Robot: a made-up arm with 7 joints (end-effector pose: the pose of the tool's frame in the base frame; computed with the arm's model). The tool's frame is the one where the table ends.
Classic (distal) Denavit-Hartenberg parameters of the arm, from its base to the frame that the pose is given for. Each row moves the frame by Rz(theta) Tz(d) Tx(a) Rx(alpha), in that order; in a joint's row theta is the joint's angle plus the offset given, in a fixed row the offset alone. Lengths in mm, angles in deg.
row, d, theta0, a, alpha
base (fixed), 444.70, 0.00, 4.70, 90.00
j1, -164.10, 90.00, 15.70, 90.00
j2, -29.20, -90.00, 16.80, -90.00
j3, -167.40, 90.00, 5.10, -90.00
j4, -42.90, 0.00, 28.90, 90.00
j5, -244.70, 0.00, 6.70, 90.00
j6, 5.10, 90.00, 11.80, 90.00
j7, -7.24, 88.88, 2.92, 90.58
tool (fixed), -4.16, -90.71, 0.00, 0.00
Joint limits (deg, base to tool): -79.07..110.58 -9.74..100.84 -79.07..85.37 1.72..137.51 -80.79..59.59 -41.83..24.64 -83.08..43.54
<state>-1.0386 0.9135 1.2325 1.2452 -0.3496 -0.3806 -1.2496</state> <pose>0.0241 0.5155 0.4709 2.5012 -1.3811 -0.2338</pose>
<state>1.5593 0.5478 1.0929 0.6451 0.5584 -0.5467 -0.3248</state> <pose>0.2417 0.4729 0.4183 0.2448 1.8815 -2.2374</pose>
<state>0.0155 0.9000 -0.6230 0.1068 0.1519 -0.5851 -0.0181</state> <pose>-0.0045 0.5218 0.2610 0.7196 -0.4350 -0.7053</pose>
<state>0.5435 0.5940 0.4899 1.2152 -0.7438 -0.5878 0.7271</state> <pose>0.1798 0.4488 0.4037 0.9544 -1.3908 -1.1543</pose>
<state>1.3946 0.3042 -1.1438 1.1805 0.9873 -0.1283 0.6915</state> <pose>0.3204 0.1093 0.4854 -0.9243 -1.6934 -1.4045</pose>
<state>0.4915 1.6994 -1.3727 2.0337 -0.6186 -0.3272 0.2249</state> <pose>0.1347 0.2733 0.3346 0.1434 -0.6570 -2.4075</pose>
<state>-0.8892 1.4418 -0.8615 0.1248 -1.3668 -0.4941 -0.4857</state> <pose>0.0194 0.5677 0.4427 -0.4391 1.0738 -2.3708</pose>
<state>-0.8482 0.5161 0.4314 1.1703 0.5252 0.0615 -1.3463</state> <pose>-0.0337 0.4328 0.2424 1.8065 -0.2152 0.6440</pose>
